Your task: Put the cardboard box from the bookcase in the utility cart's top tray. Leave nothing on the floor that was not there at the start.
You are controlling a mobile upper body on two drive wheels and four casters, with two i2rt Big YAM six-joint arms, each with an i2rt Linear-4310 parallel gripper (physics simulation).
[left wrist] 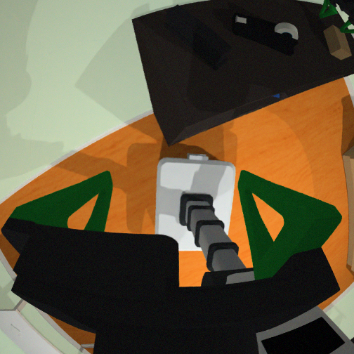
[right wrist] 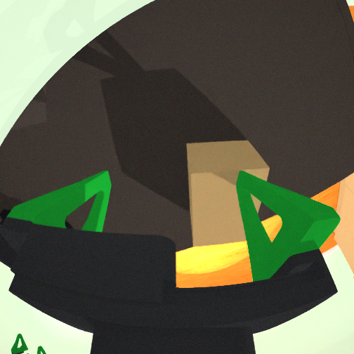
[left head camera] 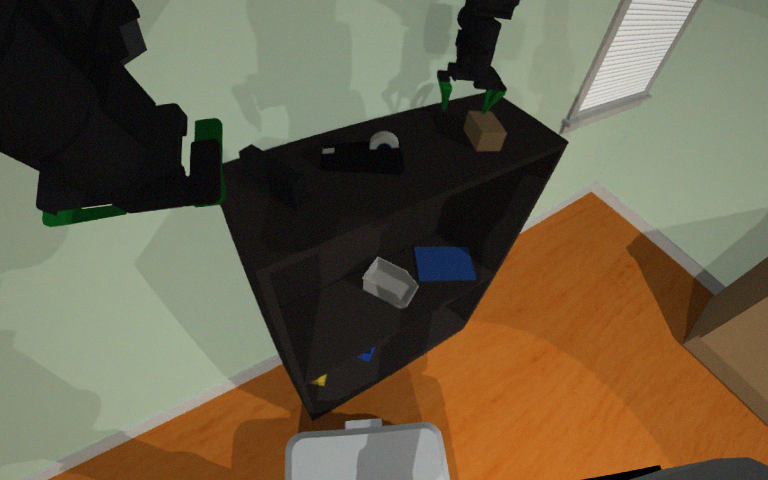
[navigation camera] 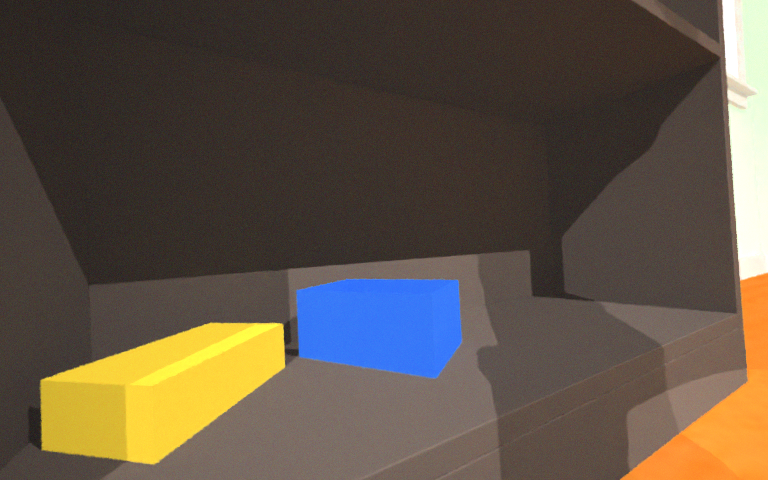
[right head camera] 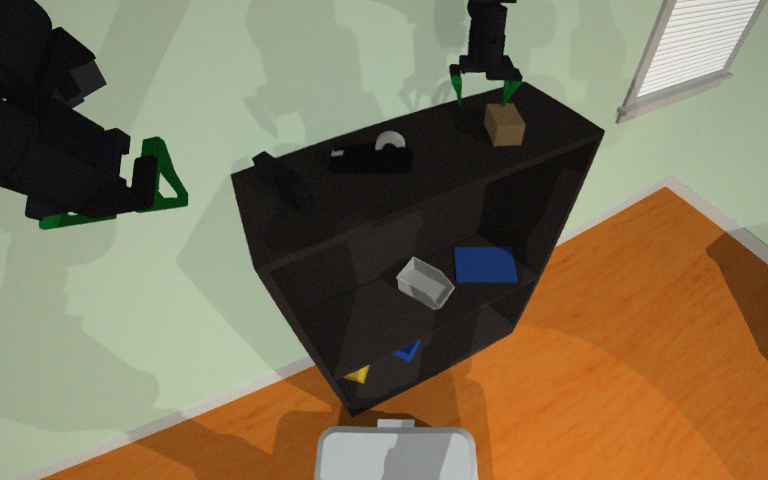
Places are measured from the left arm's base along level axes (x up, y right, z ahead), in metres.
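Pixels of known places: left gripper, fingertip midpoint: (left head camera: pixel 173 200) (right head camera: pixel 150 206); right gripper, fingertip midpoint: (left head camera: pixel 463 111) (right head camera: pixel 481 104).
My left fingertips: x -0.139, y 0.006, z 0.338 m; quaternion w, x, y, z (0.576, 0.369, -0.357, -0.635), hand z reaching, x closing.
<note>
Ahead of a thing's pixels: the offset from my left fingertips to its top centre. "spot": to the spot under its first point.
The cardboard box @[dx -0.160, dy +0.489, dz +0.415 m] (left head camera: pixel 485 133) (right head camera: pixel 504 125) (left wrist: pixel 337 42) (right wrist: pixel 217 200) sits on top of the dark bookcase (left head camera: pixel 362 209) (right head camera: pixel 396 198) (left wrist: pixel 155 75) (right wrist: pixel 275 60) (navigation camera: pixel 283 169), near its right end. My right gripper (left head camera: pixel 465 109) (right head camera: pixel 481 104) (right wrist: pixel 173 177) is open and empty at the box's back side. In the right wrist view the box is off-centre, and the right-hand finger overlaps its edge; their exact height gap is unclear. My left gripper (left head camera: pixel 134 212) (right head camera: pixel 114 215) (left wrist: pixel 174 177) is open and empty, left of the bookcase. I cannot make out the utility cart.
A black item with a white ring @[dx -0.141, dy +0.207, dz +0.323 m] (left head camera: pixel 362 159) (right head camera: pixel 370 159) and a long dark object @[dx -0.156, dy +0.042, dz +0.253 m] (left head camera: pixel 277 175) (right head camera: pixel 283 178) lie on the bookcase top. Inside are a grey bin @[spot: dx -0.775, dy +0.331, dz +0.394 m] (left head camera: pixel 390 283), a blue flat item @[dx -0.778, dy +0.542, dz +0.475 m] (left head camera: pixel 444 264), a yellow block @[dx -1.125, dy +0.057, dz +0.258 m] (navigation camera: pixel 169 390) and a blue block @[dx -1.095, dy +0.221, dz +0.351 m] (navigation camera: pixel 373 328). A large tan block (left head camera: pixel 736 350) stands right.
</note>
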